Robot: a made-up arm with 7 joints.
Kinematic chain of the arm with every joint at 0, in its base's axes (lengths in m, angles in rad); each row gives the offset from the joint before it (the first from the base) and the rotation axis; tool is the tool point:
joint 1: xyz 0 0 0.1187 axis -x
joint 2: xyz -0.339 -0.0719 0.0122 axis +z
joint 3: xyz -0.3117 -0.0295 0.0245 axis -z
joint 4: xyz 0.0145 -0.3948 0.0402 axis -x
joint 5: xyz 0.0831 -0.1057 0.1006 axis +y
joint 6: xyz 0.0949 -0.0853 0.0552 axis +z
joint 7: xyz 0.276 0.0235 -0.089 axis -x
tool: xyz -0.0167 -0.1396 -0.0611
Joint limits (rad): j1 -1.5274..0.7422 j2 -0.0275..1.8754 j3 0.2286..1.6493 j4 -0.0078..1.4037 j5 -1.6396..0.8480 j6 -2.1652..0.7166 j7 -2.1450..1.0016
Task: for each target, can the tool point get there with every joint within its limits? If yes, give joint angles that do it. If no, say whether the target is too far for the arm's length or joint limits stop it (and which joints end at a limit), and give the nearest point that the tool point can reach.
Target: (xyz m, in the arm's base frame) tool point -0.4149 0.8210 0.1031
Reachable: no: joint limits stop it (at a limit: joint 1, joint 2, joint 3, joint 4, joint 7) | nearest point -0.1069 0.3292 0.3253 | short by 0.621 m
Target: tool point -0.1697 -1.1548 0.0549
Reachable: yes | joints -0.3752 1.1873 1.4183 0.9103 -0.0842 -1.1660 -1.8565
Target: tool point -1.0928 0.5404 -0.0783
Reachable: no: joint limits stop it (at a limit: joint 1, joint 2, joint 3, joint 4, joint 5) | nearest point -1.1715 0.1946 -0.1162 | short by 0.357 m
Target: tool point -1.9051 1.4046 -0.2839
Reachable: no: too far | nearest point -1.3760 0.1792 -0.1396 | short by 1.343 m
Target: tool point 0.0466 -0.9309 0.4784
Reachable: yes | joints -0.0766 1.2924 1.3276 0.7808 -0.7149 -0.7387 -1.3495
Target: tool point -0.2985 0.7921 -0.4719
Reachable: no: joint limits stop it (at a limit: joint 1, joint 3, joint 4, joint 5) | nearest point -0.2873 0.1771 -0.5796 | short by 0.624 m
